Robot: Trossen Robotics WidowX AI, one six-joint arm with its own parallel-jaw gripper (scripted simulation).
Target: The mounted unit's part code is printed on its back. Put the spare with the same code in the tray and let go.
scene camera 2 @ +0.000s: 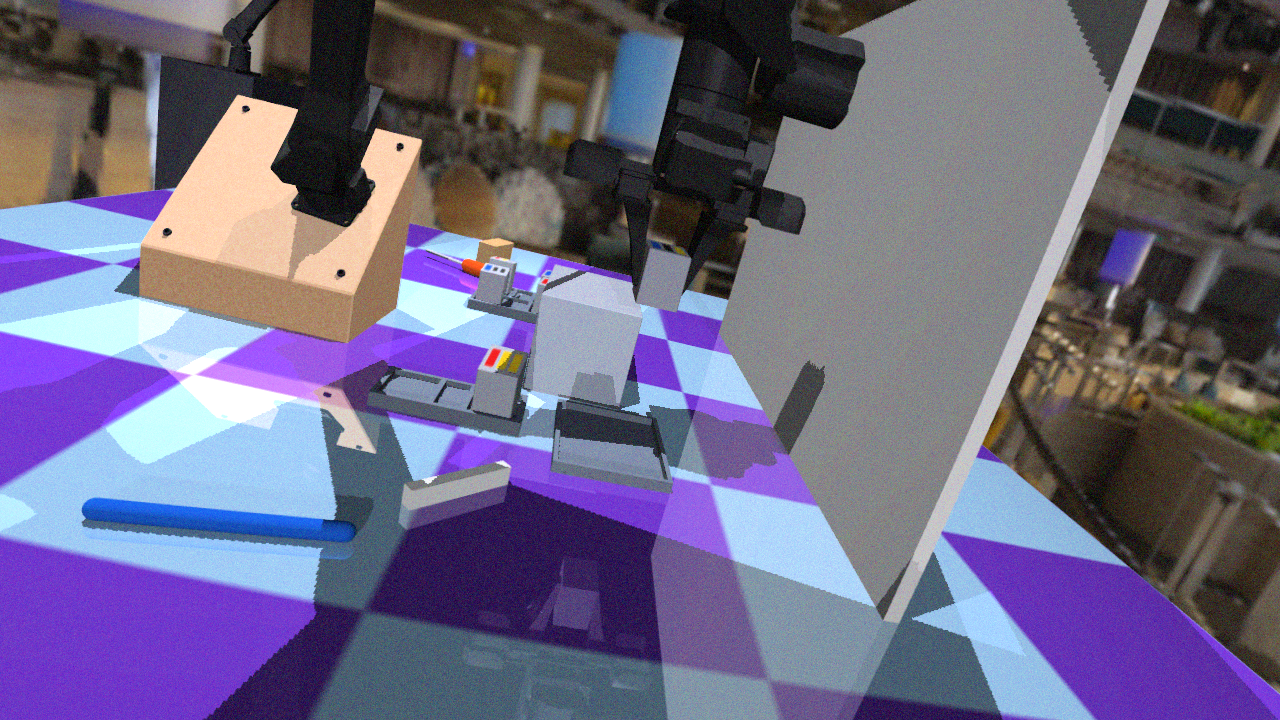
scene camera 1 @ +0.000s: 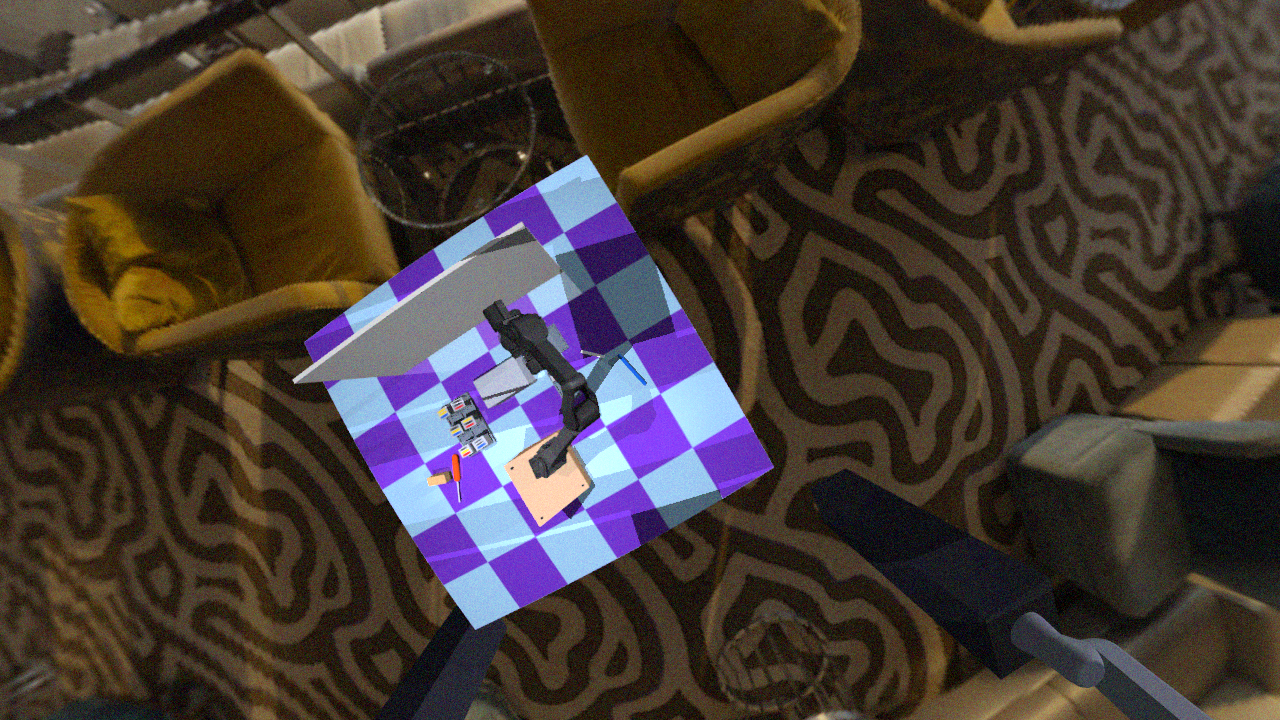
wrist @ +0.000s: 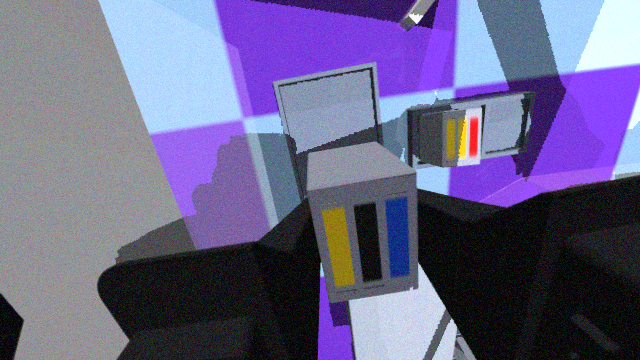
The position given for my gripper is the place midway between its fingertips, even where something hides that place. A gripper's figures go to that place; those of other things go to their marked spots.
Labels:
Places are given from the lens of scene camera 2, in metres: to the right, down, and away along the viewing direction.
my gripper (scene camera 2: 656, 290): 0.01, -0.06, 0.54
grey spare (scene camera 2: 665, 267): 0.02, -0.07, 0.51

